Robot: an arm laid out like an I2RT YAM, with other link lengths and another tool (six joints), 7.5 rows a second.
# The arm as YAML. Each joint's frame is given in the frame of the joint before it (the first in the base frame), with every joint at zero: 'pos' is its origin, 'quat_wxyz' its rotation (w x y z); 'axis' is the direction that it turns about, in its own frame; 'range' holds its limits. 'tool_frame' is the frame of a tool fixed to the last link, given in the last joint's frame.
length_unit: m
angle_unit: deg
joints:
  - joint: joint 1
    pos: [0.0, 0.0, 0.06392]
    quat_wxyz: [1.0, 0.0, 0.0, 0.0]
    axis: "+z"
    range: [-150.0, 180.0]
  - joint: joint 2
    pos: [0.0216, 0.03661, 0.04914]
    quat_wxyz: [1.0, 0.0, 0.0, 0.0]
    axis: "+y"
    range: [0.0, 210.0]
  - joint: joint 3
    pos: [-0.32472, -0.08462, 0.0]
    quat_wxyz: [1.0, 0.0, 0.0, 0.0]
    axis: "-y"
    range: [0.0, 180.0]
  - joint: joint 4
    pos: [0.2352, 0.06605, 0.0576]
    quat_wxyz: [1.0, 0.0, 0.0, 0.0]
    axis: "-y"
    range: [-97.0, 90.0]
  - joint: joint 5
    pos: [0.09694, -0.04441, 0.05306]
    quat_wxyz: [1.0, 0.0, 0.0, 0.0]
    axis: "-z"
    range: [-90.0, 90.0]
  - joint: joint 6
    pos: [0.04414, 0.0, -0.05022]
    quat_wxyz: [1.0, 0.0, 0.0, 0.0]
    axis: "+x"
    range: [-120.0, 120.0]
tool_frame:
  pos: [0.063, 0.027, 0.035]
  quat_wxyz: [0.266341, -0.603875, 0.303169, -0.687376]
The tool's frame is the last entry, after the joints.
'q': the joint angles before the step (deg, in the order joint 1, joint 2, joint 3, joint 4, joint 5, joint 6). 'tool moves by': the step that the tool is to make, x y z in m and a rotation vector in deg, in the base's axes. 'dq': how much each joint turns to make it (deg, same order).
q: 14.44, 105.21, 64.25, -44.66, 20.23, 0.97
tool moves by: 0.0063, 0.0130, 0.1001, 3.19, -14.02, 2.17
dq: 1.74, -11.47, 5.92, -2.81, 0.52, -0.60
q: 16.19, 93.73, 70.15, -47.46, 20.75, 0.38
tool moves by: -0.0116, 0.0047, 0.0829, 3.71, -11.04, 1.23
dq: 1.07, -8.52, 5.46, -2.34, -0.41, 0.01
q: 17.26, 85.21, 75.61, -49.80, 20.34, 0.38
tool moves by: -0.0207, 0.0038, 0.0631, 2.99, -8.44, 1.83
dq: 1.42, -6.27, 4.44, -1.68, -0.43, -0.21
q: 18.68, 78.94, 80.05, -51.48, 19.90, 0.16
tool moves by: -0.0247, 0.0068, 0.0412, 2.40, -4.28, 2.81
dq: 2.12, -4.01, 4.11, -3.29, -1.06, 0.04
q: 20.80, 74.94, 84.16, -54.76, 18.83, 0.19
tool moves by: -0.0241, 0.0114, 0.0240, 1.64, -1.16, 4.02
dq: 3.00, -2.28, 3.68, -4.27, -1.48, 0.05
